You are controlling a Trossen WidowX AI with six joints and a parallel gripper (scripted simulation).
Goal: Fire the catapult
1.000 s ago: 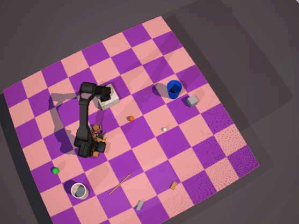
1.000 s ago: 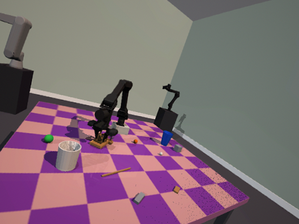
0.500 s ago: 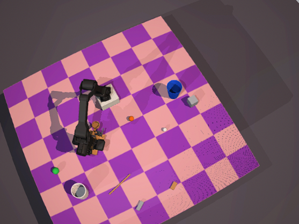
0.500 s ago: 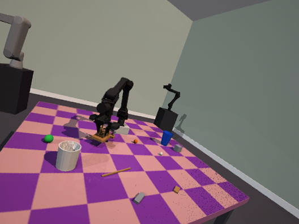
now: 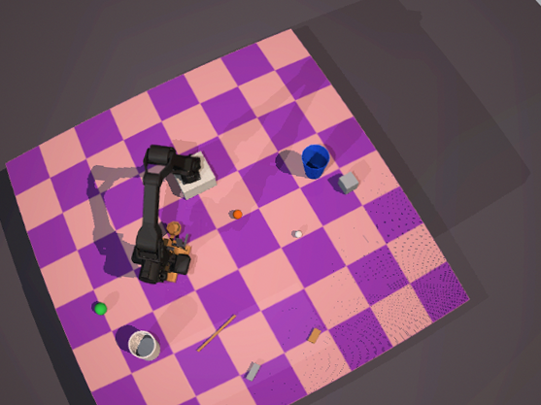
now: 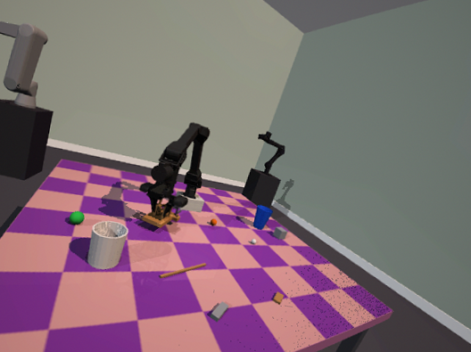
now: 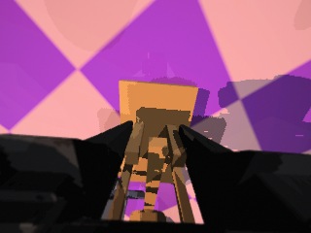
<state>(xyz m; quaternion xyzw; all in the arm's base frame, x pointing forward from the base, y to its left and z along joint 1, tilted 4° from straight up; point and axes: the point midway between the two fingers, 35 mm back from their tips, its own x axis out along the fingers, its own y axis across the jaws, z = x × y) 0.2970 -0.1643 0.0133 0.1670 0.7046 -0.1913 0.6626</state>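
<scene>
Right now my gripper tip is 120 mm past the orange ball, 280 mm to the right of it and 40 mm above it. The rest, counted from my gripper tip: wooden catapult: 60 mm behind, 50 mm to the left, 20 mm above; green ball: 70 mm ahead, 260 mm to the right, 40 mm below; wooden stick: 250 mm ahead, 100 mm to the left, 60 mm below.
</scene>
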